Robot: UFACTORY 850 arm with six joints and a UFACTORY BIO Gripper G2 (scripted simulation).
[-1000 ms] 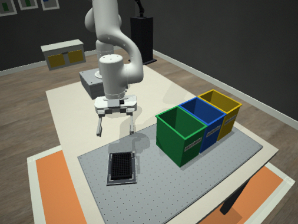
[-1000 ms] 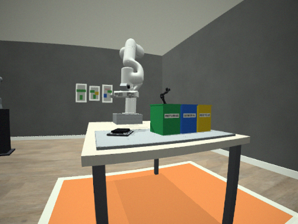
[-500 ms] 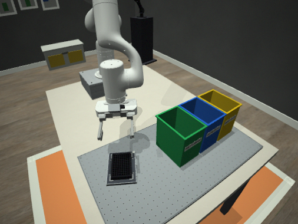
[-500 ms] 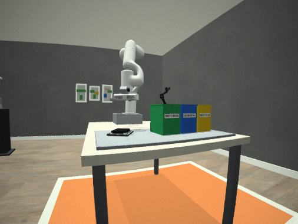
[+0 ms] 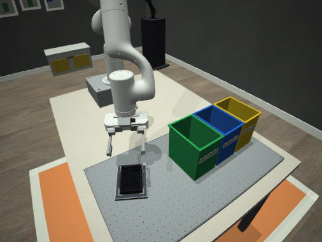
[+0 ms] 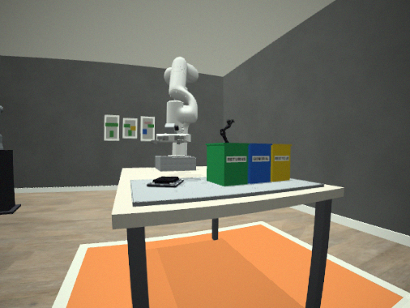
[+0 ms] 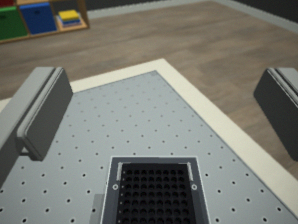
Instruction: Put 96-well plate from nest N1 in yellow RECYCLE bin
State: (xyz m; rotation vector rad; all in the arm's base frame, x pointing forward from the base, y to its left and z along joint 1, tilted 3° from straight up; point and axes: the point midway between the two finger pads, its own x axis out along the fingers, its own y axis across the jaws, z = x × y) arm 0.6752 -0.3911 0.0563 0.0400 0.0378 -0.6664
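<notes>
My hand is 160 mm above the black 96-well plate. Round my hand: plate nest N1 (180 mm below); then blue bin (120 mm ahead, 380 mm to the left, 90 mm below); then green bin (100 mm ahead, 250 mm to the left, 90 mm below).
</notes>
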